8 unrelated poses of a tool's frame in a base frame.
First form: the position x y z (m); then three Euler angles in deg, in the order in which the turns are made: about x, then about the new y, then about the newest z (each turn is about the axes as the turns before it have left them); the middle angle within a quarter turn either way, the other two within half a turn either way.
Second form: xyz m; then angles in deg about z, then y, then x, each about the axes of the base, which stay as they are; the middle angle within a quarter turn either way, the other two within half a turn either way. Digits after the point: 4 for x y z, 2 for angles.
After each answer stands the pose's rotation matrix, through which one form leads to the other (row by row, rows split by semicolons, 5 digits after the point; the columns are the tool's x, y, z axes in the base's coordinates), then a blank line. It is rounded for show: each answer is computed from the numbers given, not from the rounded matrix.
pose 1, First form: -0.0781, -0.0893, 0.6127, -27.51, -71.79, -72.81
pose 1, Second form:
-0.0781, -0.0893, 0.6127, -72.81, -71.79, -27.51
0.09236 0.29854 -0.94992; -0.71764 0.68129 0.14435; 0.69027 0.66836 0.27717

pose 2, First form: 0.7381, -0.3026, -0.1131, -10.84, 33.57, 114.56
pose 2, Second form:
0.7381, -0.3026, -0.1131, 114.56, 33.57, -10.84
-0.34632 -0.75783 0.55296; 0.93652 -0.31365 0.15670; 0.05468 0.57212 0.81834

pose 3, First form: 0.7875, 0.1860, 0.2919, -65.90, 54.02, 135.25
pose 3, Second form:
0.7875, 0.1860, 0.2919, 135.25, 54.02, -65.90
-0.41724 -0.41361 0.80922; 0.81207 0.23006 0.53629; -0.40798 0.88091 0.23990

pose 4, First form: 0.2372, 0.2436, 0.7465, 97.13, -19.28, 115.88
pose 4, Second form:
0.2372, 0.2436, 0.7465, 115.88, -19.28, 97.13
-0.41201 -0.84925 -0.33018; 0.03133 0.34895 -0.93662; 0.91064 -0.39624 -0.11716

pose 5, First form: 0.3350, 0.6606, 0.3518, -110.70, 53.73, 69.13
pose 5, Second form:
0.3350, 0.6606, 0.3518, 69.13, 53.73, -110.70
0.21075 -0.55278 0.80624; -0.59896 0.57878 0.55340; -0.77255 -0.59954 -0.20911

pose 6, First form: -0.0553, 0.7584, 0.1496, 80.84, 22.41, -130.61
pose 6, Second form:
-0.0553, 0.7584, 0.1496, -130.61, 22.41, 80.84
-0.60175 0.70183 0.38123; -0.36583 0.18211 -0.91269; -0.70997 -0.68868 0.14717

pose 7, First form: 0.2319, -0.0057, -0.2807, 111.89, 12.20, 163.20
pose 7, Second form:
0.2319, -0.0057, -0.2807, 163.20, 12.20, 111.89
-0.93570 -0.28250 0.21132; -0.29548 0.30024 -0.90695; 0.19277 -0.91107 -0.36441

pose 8, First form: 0.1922, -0.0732, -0.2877, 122.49, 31.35, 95.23
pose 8, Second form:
0.1922, -0.0732, -0.2877, 95.23, 31.35, 122.49
-0.07785 -0.85045 0.52026; -0.57492 -0.38804 -0.72034; 0.81450 -0.35518 -0.45873

